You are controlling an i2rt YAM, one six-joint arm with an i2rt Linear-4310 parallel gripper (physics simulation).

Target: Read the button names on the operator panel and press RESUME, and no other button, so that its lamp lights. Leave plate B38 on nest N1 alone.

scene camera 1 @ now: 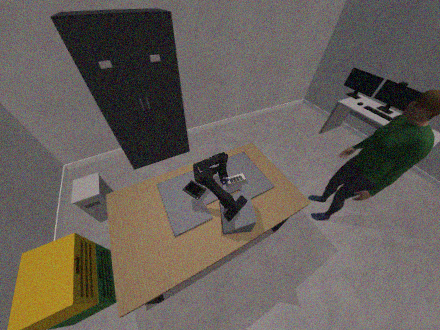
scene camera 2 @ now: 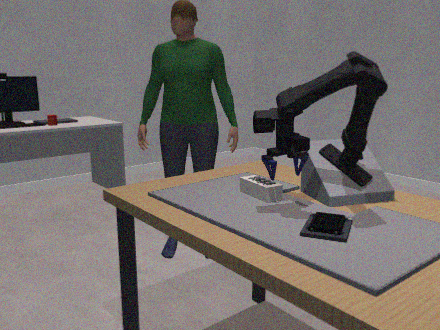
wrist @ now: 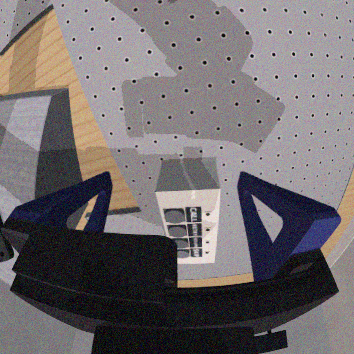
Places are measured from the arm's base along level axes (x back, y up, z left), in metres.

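Pixels of known places: gripper, fingertip midpoint: (scene camera 1: pixel 222 180) (scene camera 2: pixel 285 177) (wrist: pixel 174 178); arm's base at its link origin: (scene camera 1: pixel 235 208) (scene camera 2: pixel 344 165).
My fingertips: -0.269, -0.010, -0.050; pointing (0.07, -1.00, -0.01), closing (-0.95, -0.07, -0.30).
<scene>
For each thing: its top centre in the pictures, then the offset to it from my fingertips, as dx, dy, dz. Level surfaces: height alone.
- operator panel at its top centre: (wrist: pixel 191 238) (scene camera 2: pixel 260 180) (scene camera 1: pixel 235 178) +0.018, -0.036, -0.128
- black square plate at its top centre: (scene camera 2: pixel 327 220) (scene camera 1: pixel 194 188) -0.082, -0.066, +0.227
- wooden table at its surface level: dy -0.105
- mat at its surface level: dy -0.092
The operator panel (scene camera 1: pixel 237 178) (scene camera 2: pixel 261 189) (wrist: pixel 213 199) is a white box on the grey perforated mat. In the wrist view its top shows a column of several round grey buttons, black labels beside them and small dark lamp dots; none looks lit. The label at the far end reads CALL; the others, RESUME included, are too blurred to read. My gripper (scene camera 2: pixel 285 176) (wrist: pixel 174 178) is open, its blue fingers above the panel's level, with the panel between them in the wrist view. A black square plate (scene camera 1: pixel 194 189) (scene camera 2: pixel 327 223) lies on a dark nest; its markings are unreadable.
The arm's grey angled base block (scene camera 1: pixel 239 220) (scene camera 2: pixel 350 192) stands on the wooden table (scene camera 1: pixel 150 260) (scene camera 2: pixel 240 250) beside the mat (scene camera 1: pixel 182 215) (scene camera 2: pixel 210 210). A person in green (scene camera 1: pixel 395 145) (scene camera 2: pixel 187 85) stands beyond the table. Yellow and green boxes stand near one table corner.
</scene>
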